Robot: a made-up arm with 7 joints. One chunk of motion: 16 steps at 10 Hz.
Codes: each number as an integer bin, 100 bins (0 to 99) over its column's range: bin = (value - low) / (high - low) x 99, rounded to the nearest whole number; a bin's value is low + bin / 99 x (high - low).
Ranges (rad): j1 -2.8..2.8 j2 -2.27..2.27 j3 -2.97..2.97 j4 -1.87..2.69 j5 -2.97..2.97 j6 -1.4..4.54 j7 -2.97..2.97
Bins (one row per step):
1: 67 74 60 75 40 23 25
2: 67 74 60 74 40 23 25
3: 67 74 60 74 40 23 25
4: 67 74 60 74 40 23 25
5: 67 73 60 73 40 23 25
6: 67 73 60 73 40 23 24
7: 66 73 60 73 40 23 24
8: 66 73 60 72 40 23 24
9: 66 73 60 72 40 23 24
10: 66 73 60 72 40 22 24
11: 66 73 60 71 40 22 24
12: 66 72 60 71 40 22 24
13: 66 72 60 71 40 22 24
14: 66 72 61 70 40 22 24
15: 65 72 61 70 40 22 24
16: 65 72 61 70 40 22 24
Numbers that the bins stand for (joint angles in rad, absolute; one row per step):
1: 0.9899 1.1235 0.6300 1.5845 -0.5700 -0.0200 -1.4700
2: 0.9899 1.1235 0.6300 1.5385 -0.5700 -0.0200 -1.4700
3: 0.9899 1.1235 0.6300 1.5385 -0.5700 -0.0200 -1.4700
4: 0.9899 1.1235 0.6300 1.5385 -0.5700 -0.0200 -1.4700
5: 0.9899 1.0777 0.6300 1.4924 -0.5700 -0.0200 -1.4700
6: 0.9899 1.0777 0.6300 1.4924 -0.5700 -0.0200 -1.5300
7: 0.9333 1.0777 0.6300 1.4924 -0.5700 -0.0200 -1.5300
8: 0.9333 1.0777 0.6300 1.4464 -0.5700 -0.0200 -1.5300
9: 0.9333 1.0777 0.6300 1.4464 -0.5700 -0.0200 -1.5300
10: 0.9333 1.0777 0.6300 1.4464 -0.5700 -0.0800 -1.5300
11: 0.9333 1.0777 0.6300 1.4003 -0.5700 -0.0800 -1.5300
12: 0.9333 1.0318 0.6300 1.4003 -0.5700 -0.0800 -1.5300
13: 0.9333 1.0318 0.6300 1.4003 -0.5700 -0.0800 -1.5300
14: 0.9333 1.0318 0.6900 1.3542 -0.5700 -0.0800 -1.5300
15: 0.8768 1.0318 0.6900 1.3542 -0.5700 -0.0800 -1.5300
16: 0.8768 1.0318 0.6900 1.3542 -0.5700 -0.0800 -1.5300

